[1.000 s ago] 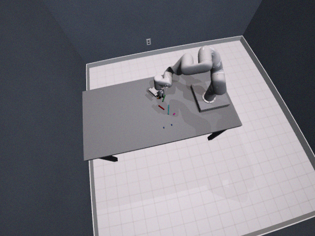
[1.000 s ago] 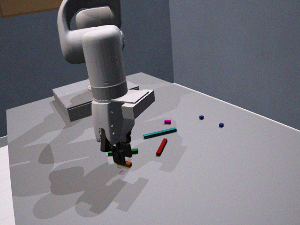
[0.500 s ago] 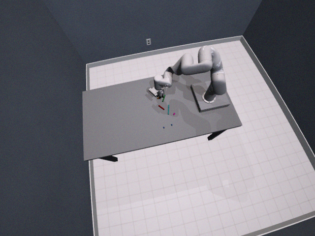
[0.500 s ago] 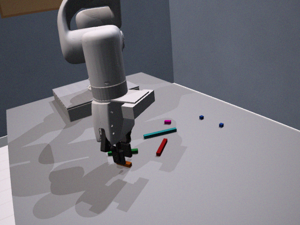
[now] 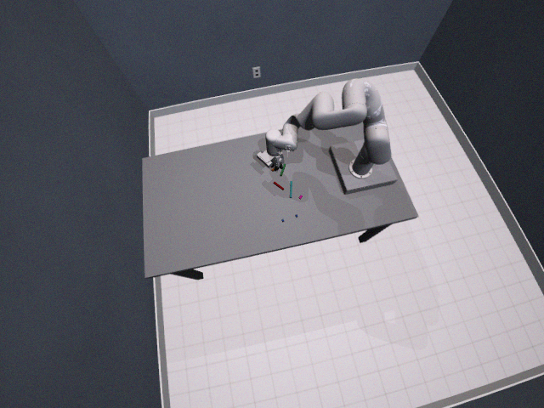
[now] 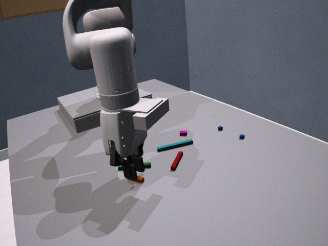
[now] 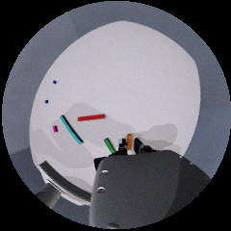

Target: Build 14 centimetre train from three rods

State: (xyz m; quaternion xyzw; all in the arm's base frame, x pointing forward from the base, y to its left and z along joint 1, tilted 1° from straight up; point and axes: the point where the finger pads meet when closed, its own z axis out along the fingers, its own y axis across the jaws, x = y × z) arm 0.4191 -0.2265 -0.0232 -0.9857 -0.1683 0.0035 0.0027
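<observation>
Now: the orange rod 3 cm below my hand. Also, from my hand: green rod 4 cm behind, 3 cm to the left, 3 cm below; then red rod 11 cm to the left, 3 cm below, 3 cm ahead; then turquoise rod 16 cm to the left, 3 cm below, 3 cm behind.
</observation>
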